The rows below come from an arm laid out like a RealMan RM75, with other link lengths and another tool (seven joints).
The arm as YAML. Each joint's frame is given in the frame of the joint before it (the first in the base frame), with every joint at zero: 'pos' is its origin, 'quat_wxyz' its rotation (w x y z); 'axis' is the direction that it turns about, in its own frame. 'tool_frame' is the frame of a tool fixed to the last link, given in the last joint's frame.
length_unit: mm
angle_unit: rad
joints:
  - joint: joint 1
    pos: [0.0, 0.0, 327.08]
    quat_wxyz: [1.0, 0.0, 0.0, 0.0]
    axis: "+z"
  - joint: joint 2
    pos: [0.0, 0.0, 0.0]
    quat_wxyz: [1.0, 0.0, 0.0, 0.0]
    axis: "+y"
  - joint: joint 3
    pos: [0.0, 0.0, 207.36]
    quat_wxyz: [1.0, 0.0, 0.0, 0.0]
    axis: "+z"
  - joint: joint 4
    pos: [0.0, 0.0, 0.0]
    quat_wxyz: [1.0, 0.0, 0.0, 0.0]
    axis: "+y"
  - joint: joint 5
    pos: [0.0, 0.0, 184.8]
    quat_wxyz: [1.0, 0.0, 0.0, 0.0]
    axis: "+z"
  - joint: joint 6
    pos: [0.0, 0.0, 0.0]
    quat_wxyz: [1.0, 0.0, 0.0, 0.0]
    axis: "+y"
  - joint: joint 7
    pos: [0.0, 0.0, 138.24]
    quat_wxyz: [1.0, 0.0, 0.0, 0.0]
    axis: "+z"
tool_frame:
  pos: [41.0, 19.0, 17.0]
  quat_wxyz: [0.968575, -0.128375, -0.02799, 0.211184]
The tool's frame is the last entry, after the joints.
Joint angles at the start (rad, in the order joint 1, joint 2, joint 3, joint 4, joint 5, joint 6, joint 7):
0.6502, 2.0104, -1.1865, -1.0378, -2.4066, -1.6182, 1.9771
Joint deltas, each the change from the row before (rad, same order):
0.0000, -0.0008, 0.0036, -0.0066, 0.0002, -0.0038, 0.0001
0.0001, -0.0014, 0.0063, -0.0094, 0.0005, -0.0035, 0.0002
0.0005, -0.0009, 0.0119, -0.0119, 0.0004, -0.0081, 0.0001
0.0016, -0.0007, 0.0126, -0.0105, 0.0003, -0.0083, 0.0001
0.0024, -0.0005, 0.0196, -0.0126, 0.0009, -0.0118, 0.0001
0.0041, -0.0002, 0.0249, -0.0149, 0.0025, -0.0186, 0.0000
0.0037, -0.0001, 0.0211, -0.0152, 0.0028, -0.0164, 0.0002
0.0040, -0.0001, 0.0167, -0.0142, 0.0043, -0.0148, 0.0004
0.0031, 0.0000, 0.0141, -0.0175, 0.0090, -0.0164, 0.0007
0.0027, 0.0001, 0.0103, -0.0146, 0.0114, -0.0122, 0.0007
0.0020, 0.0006, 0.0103, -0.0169, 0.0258, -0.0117, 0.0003
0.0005, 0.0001, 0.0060, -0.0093, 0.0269, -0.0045, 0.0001
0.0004, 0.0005, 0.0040, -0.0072, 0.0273, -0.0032, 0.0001
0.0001, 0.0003, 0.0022, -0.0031, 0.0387, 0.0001, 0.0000
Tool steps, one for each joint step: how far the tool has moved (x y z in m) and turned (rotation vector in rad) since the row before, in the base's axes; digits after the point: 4 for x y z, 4 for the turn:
-0.0007, 0.0006, 0.0012, 0.0030, 0.0012, 0.0029
-0.0011, 0.0012, 0.0018, 0.0072, 0.0023, 0.0042
-0.0016, 0.0012, 0.0025, 0.0078, 0.0054, 0.0033
-0.0017, 0.0012, 0.0024, 0.0073, 0.0058, 0.0029
-0.0023, 0.0014, 0.0031, 0.0100, 0.0102, 0.0017
-0.0032, 0.0011, 0.0038, 0.0083, 0.0145, 0.0019
-0.0031, 0.0011, 0.0035, 0.0079, 0.0125, 0.0038
-0.0033, 0.0010, 0.0029, 0.0057, 0.0115, 0.0058
-0.0040, 0.0006, 0.0028, 0.0040, 0.0140, 0.0092
-0.0039, 0.0006, 0.0020, 0.0034, 0.0144, 0.0098
-0.0060, 0.0007, 0.0014, 0.0038, 0.0280, 0.0154
-0.0049, 0.0006, 0.0003, 0.0033, 0.0275, 0.0119
-0.0048, 0.0004, -0.0002, 0.0015, 0.0273, 0.0115
-0.0060, 0.0004, -0.0011, 0.0002, 0.0379, 0.0127

